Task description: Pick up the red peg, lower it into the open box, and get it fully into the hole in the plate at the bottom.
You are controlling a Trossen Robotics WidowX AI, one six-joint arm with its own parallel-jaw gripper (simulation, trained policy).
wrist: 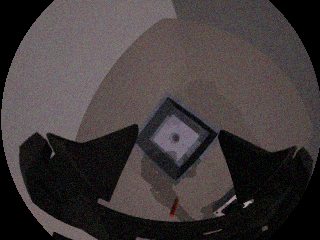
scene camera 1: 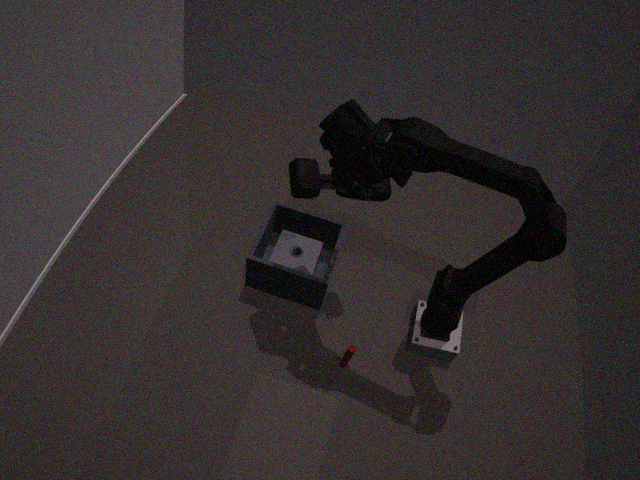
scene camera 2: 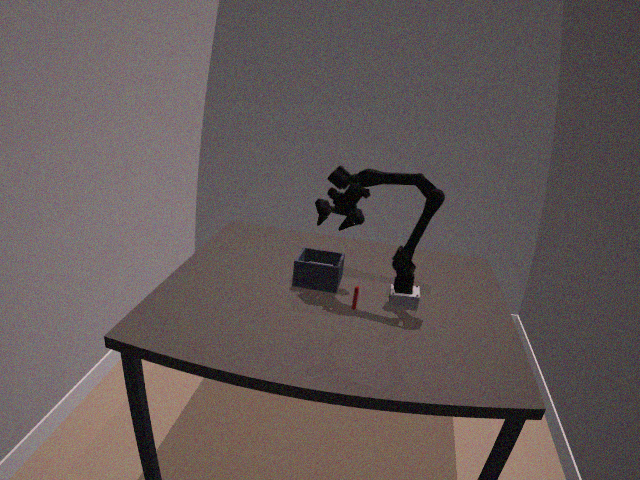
Observation:
The pictures show: my gripper, a box and a pale plate.
My gripper also shows in the wrist view and in scene camera 2.

